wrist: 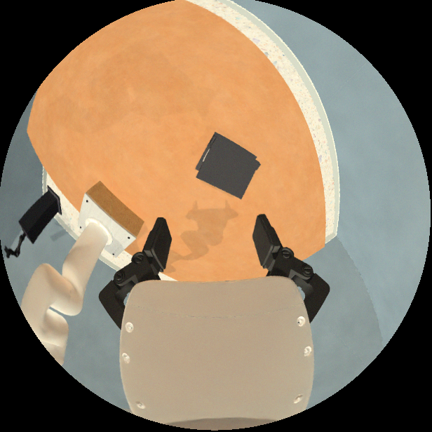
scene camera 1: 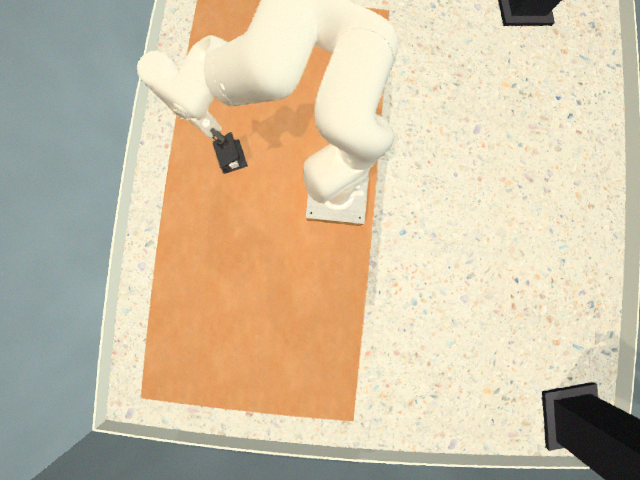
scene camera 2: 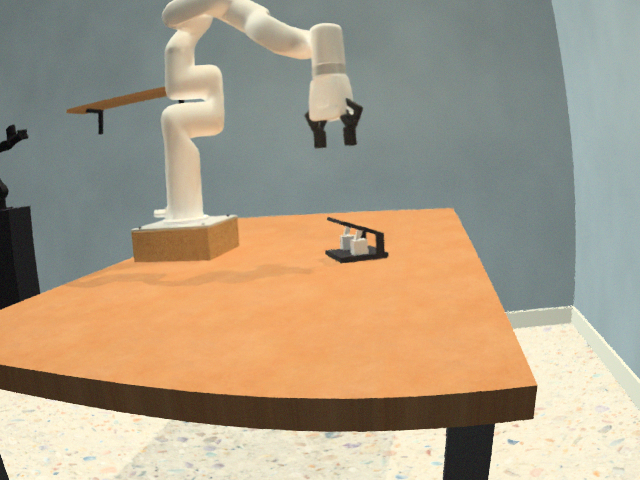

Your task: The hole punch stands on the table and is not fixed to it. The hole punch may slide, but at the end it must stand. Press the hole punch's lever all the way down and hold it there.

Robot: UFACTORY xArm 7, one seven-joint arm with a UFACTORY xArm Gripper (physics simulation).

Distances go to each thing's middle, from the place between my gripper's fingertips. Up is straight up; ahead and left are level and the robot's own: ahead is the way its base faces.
I see the flat black lever point(wrist: 226, 167) 18 cm below my hand, 3 cm to the right of it and 3 cm ahead of it. Also, from my hand: black hole punch point(scene camera 2: 350, 250): 20 cm below, 3 cm to the right, 3 cm ahead.
